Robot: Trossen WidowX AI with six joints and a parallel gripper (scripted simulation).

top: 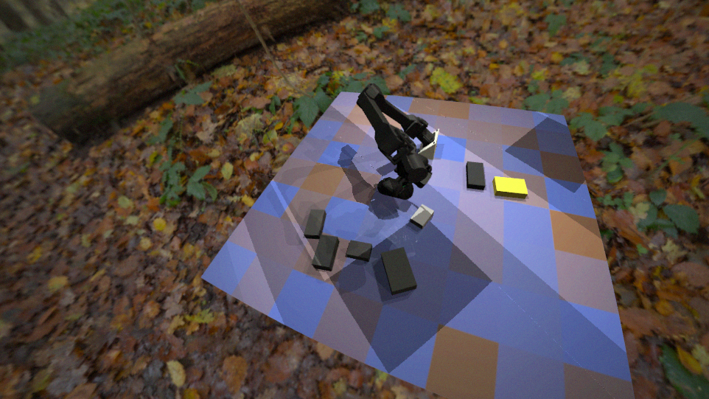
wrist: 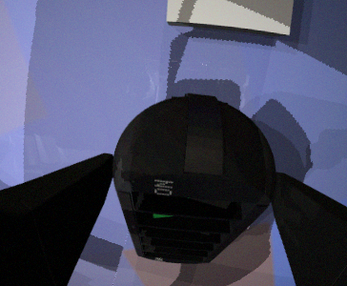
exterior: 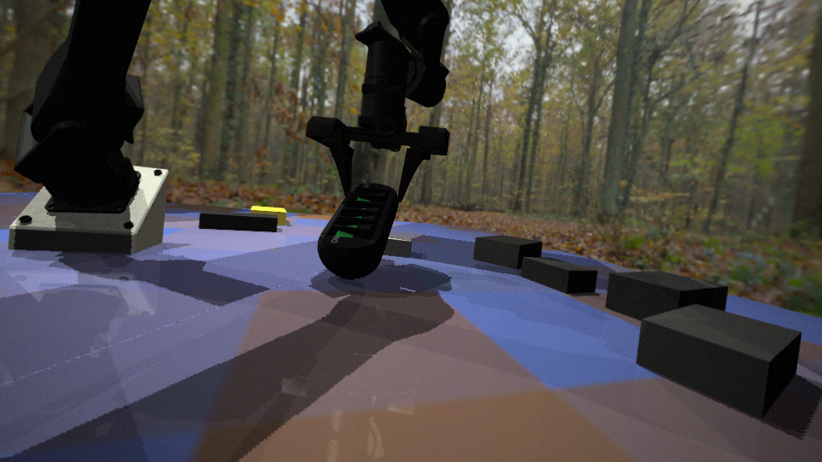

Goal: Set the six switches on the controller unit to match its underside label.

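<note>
Now: gripper tip 50 mm short of the white block, 80 mm to the right of it and 70 mm above it. Round my gripper tip: dark block 190 mm behind, 250 mm to the left, 70 mm below; yellow block 150 mm behind, 380 mm to the left, 70 mm below.
</note>
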